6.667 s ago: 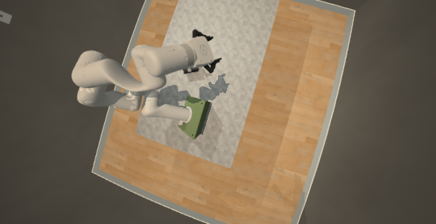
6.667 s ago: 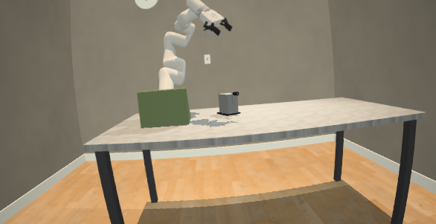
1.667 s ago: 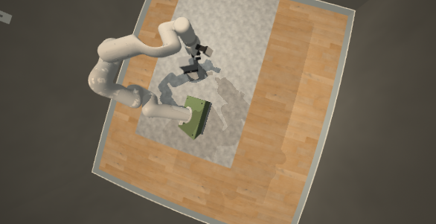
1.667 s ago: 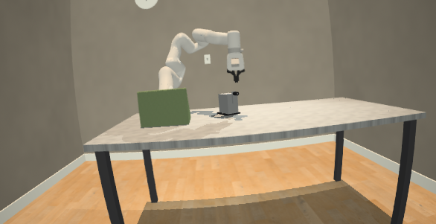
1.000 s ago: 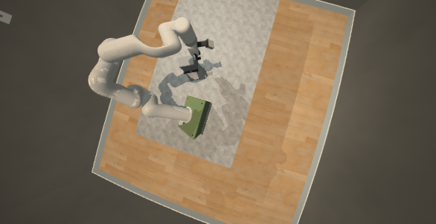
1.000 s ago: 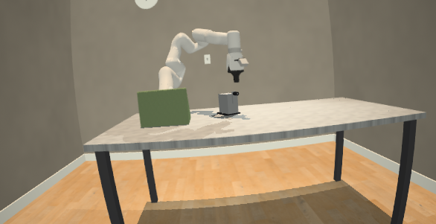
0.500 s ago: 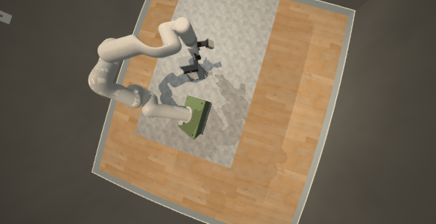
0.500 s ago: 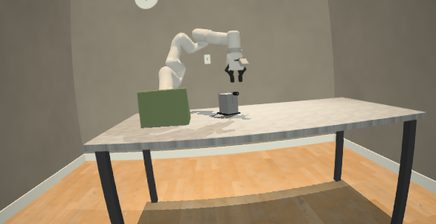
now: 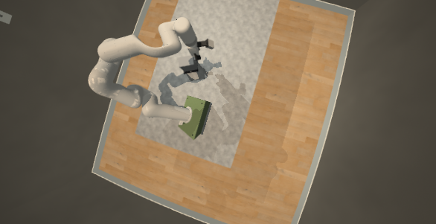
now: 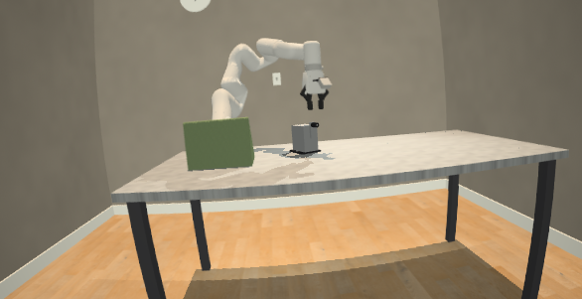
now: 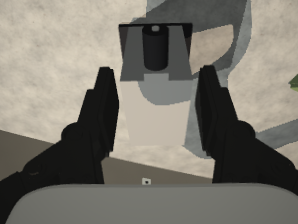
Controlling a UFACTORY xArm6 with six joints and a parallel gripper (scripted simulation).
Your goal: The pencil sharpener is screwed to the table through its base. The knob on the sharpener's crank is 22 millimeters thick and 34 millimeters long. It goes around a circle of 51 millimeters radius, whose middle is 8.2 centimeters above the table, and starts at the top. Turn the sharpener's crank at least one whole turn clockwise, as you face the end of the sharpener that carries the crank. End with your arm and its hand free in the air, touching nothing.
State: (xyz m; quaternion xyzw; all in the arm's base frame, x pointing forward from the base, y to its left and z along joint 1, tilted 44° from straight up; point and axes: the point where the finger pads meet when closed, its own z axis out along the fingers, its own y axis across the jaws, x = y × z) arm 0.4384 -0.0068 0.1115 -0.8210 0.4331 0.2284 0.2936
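My gripper is now 1 cm past the black crank knob, 1 cm to the right of it and 9 cm above it.
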